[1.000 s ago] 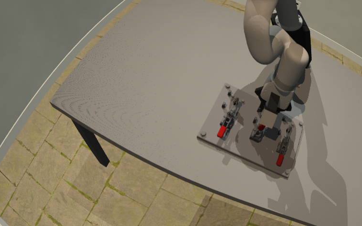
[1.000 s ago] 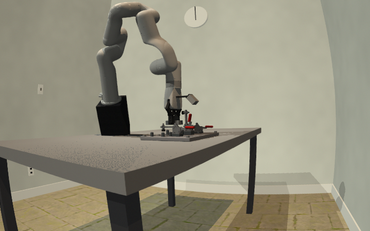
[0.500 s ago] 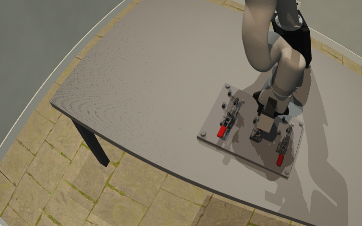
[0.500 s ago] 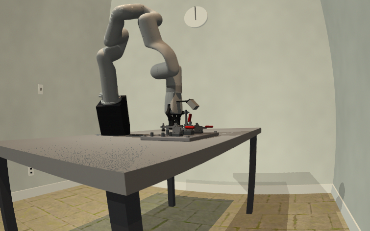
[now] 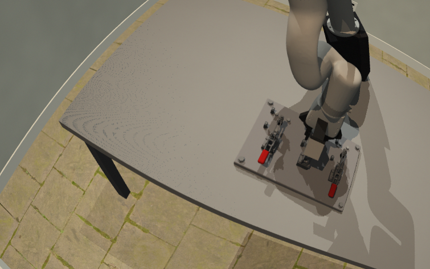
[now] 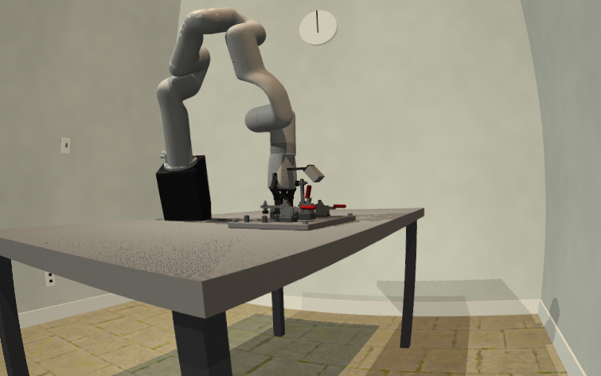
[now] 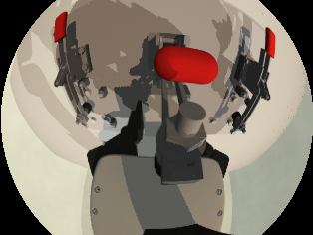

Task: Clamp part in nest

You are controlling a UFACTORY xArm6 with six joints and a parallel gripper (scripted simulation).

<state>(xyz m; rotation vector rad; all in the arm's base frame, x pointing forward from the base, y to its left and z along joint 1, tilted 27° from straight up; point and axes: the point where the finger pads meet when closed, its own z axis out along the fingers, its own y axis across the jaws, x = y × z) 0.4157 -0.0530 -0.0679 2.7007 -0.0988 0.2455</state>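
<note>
The grey part is 1 cm below my hand. The rest, counted from my hand: toggle clamp 6 cm ahead, 12 cm to the right; then fixture plate 4 cm ahead, 1 cm to the right, 4 cm below.
</note>
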